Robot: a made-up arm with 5 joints.
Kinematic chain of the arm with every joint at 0, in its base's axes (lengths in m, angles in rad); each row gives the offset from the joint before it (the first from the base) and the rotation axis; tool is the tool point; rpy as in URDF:
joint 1: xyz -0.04 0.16 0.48 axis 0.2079 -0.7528 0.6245
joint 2: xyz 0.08 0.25 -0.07 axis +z
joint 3: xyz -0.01 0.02 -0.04 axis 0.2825 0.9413 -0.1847
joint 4: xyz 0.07 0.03 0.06 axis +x
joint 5: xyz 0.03 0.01 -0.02 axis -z
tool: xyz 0 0.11 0.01 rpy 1.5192 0.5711 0.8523
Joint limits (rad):
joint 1: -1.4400..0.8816
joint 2: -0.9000..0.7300
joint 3: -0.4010..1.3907
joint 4: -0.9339..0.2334
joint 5: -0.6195..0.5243
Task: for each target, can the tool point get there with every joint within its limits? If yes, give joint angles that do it. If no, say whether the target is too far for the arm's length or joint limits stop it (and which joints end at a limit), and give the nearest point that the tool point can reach.
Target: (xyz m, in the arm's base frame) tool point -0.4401 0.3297 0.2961
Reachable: no: joint limits stop it (at a limit: joint 1, joint 2, joint 3, joint 4) | nearest point -0.2324 0.4652 0.4201 | short by 0.277 m
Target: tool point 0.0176 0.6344 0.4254
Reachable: yes | joints 0.3108 0.5141 0.3842 -0.0844 0.3115
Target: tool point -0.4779 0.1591 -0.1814
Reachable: no: too far | nearest point -0.0799 0.1856 0.0546 | short by 0.463 m
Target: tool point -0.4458 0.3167 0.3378
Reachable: no: joint limits stop it (at a limit: joint 1, joint 2, joint 3, joint 4) | nearest point -0.2339 0.4669 0.4208 | short by 0.273 m
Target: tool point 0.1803 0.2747 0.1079
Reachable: yes | joints -1.2237 -0.2943 0.1057 0.0544 0.1098
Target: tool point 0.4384 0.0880 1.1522
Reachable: no: too far | nearest point 0.1407 0.4719 0.5777 | short by 0.752 m
